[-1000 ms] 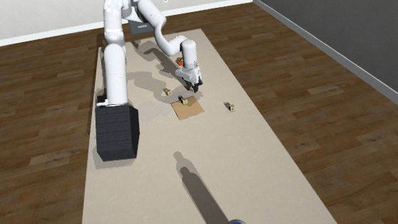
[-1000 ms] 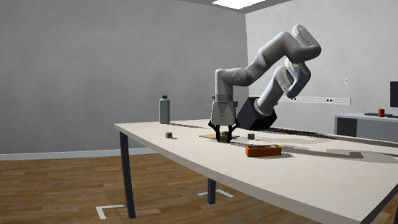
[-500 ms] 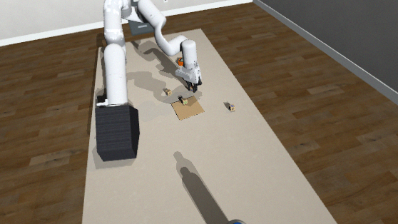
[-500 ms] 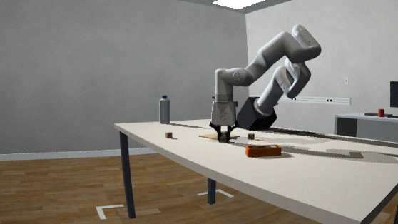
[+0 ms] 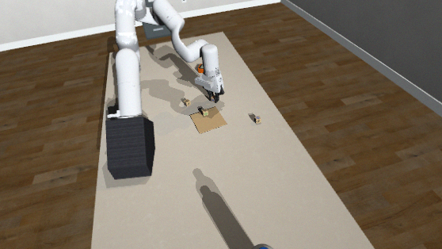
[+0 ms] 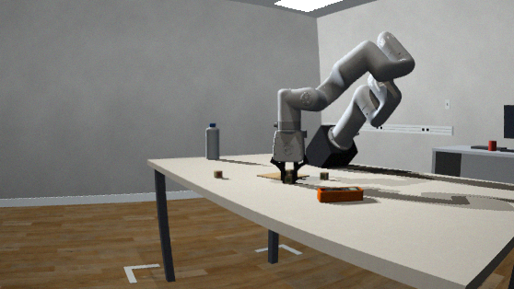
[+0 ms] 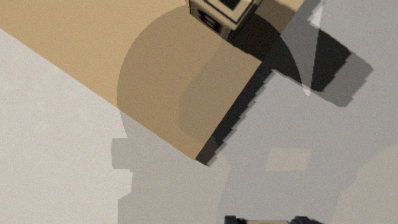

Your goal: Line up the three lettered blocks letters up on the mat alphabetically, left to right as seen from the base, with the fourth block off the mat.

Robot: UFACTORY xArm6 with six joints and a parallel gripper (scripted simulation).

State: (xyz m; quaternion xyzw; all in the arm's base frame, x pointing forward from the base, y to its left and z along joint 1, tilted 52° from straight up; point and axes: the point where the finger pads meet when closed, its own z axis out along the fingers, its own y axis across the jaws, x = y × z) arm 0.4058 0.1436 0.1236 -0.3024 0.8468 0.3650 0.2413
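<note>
The thin mat is 14 cm to the right of my hand, 6 cm behind it and 2 cm below it. From my hand the other things lie so: grey bottle 83 cm to the right, 7 cm above, 5 cm behind.
</note>
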